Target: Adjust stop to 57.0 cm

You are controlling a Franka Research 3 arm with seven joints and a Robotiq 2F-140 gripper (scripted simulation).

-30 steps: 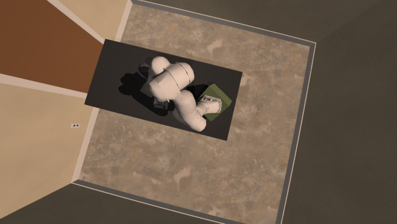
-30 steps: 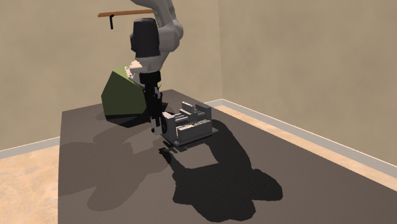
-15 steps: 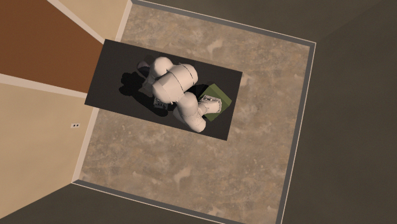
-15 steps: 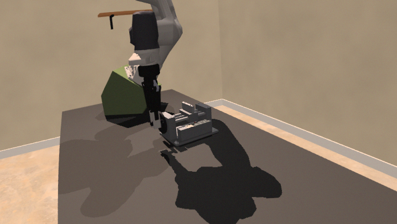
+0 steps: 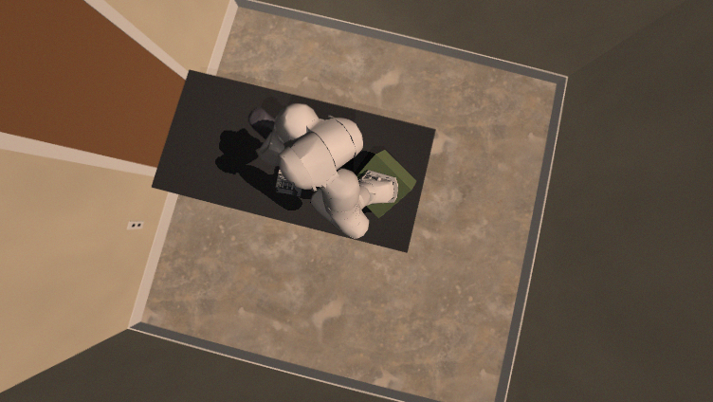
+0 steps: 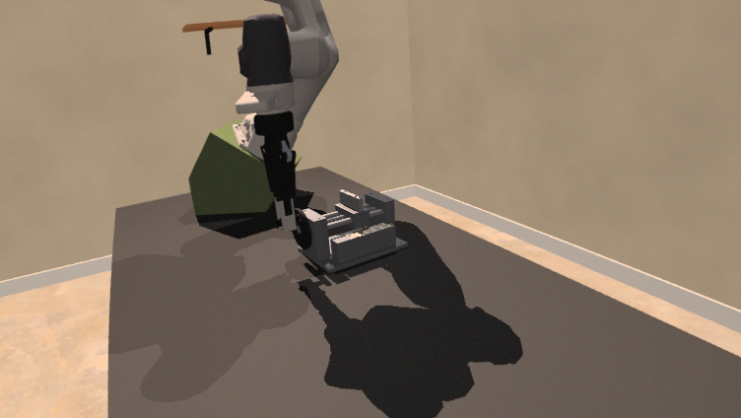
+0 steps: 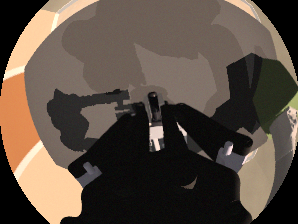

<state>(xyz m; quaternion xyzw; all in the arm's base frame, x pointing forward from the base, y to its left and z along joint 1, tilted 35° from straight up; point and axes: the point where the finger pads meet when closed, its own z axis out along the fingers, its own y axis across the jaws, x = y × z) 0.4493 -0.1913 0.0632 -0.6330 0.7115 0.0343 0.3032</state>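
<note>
The handwheel is 2 cm to the left of my hand and 2 cm below it. The rest, counted from my hand: grey stop fixture (16 cm to the left, 3 cm below).
</note>
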